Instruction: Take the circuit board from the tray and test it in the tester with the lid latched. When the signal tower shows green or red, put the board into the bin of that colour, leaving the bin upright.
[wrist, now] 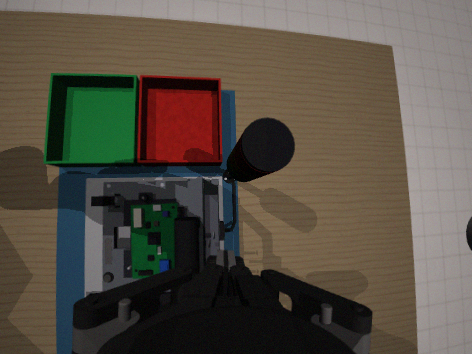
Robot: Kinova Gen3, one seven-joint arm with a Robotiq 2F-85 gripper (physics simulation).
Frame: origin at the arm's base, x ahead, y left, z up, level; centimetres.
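Seen in the pictures: gripper, fingertip midpoint: [224, 261].
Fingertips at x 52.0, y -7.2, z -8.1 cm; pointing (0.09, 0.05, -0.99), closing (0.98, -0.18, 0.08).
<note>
A point is followed by its place in that frame.
The green circuit board [154, 240] @(y -7.2, x 42.9, z -23.9 cm) lies in the grey tester [170, 192] @(y -0.3, x 45.7, z -26.1 cm), seen from above, with its top face uncovered. A grey upright panel [211, 200] @(y -2.2, x 51.7, z -13.8 cm) on the tester's right side looks like the raised lid. The signal tower [268, 145] @(y 1.6, x 56.5, z -6.3 cm) shows as a dark round cap and a dark side; no bright green or red light is visible. The green bin [102, 125] @(y 14.1, x 33.7, z -31.5 cm) and red bin [183, 125] @(y 12.7, x 48.7, z -31.5 cm) stand upright side by side behind the tester, both empty. My gripper [224, 261] @(y -7.2, x 52.0, z -8.1 cm) is shut and empty, above the tester's front right part, hiding some of it. The tray does not show.
A blue base [70, 250] @(y -8.1, x 26.2, z -31.9 cm) lies under the tester and bins on the wooden table [340, 150] @(y 4.6, x 81.9, z -32.1 cm). A black bent cable or rod [234, 205] @(y -4.1, x 56.6, z -31.4 cm) runs beside the tester's right edge. Part of a dark object [469, 234] shows at the far right, beyond the table edge.
</note>
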